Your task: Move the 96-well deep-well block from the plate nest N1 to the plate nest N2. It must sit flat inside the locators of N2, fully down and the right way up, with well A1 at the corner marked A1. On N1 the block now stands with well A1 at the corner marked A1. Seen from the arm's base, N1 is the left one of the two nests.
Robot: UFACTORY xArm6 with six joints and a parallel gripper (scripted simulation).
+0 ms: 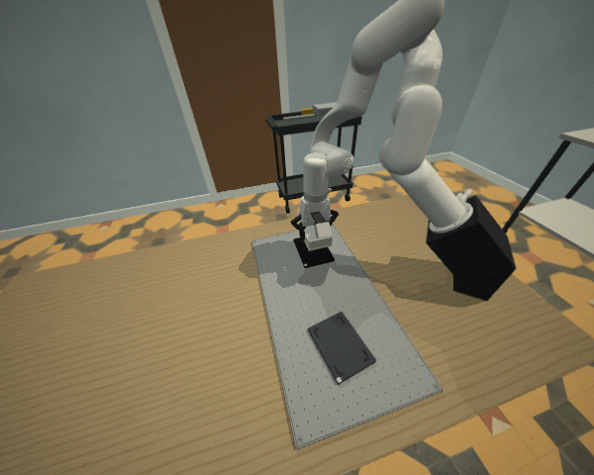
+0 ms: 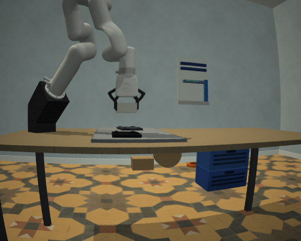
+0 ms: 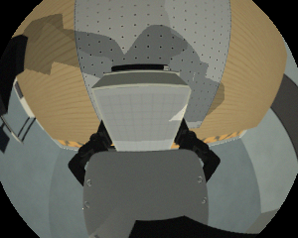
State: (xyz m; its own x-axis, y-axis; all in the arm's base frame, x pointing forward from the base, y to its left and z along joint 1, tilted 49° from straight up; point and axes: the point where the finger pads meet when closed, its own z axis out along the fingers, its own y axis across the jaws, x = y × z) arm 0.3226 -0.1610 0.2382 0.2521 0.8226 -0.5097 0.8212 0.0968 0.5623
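Now: hand 10 mm past the black plate nest N2, 30 mm to the left of it and 110 mm above it. Round my hand: white corner mark: 60 mm ahead, 30 mm to the left, 110 mm below; then white deep-well block: right at my hand; then black plate nest N1: 140 mm ahead, 330 mm to the left, 110 mm below.
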